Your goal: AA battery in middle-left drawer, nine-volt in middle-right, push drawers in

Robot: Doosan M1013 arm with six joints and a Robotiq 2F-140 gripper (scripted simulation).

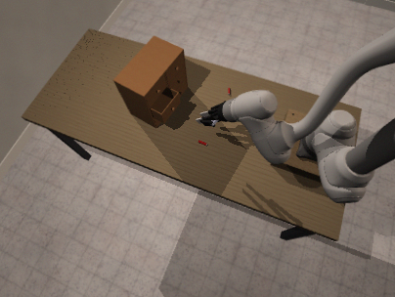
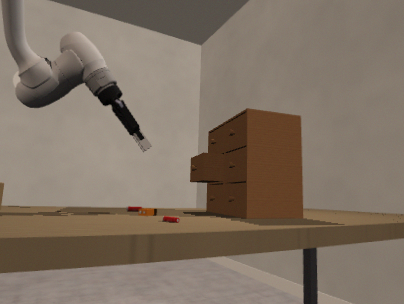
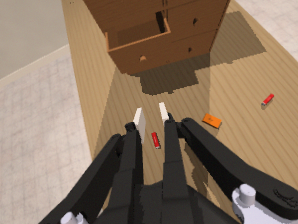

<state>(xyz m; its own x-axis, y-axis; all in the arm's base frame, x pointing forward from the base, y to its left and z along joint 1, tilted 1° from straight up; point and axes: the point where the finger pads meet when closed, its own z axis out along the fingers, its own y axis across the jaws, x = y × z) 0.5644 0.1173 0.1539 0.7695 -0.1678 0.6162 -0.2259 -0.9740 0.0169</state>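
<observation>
The AA battery is 30 mm to the left of my hand and 220 mm below it. Also, from my hand: orange nine-volt battery 30 mm behind, 160 mm to the right, 220 mm below.
</observation>
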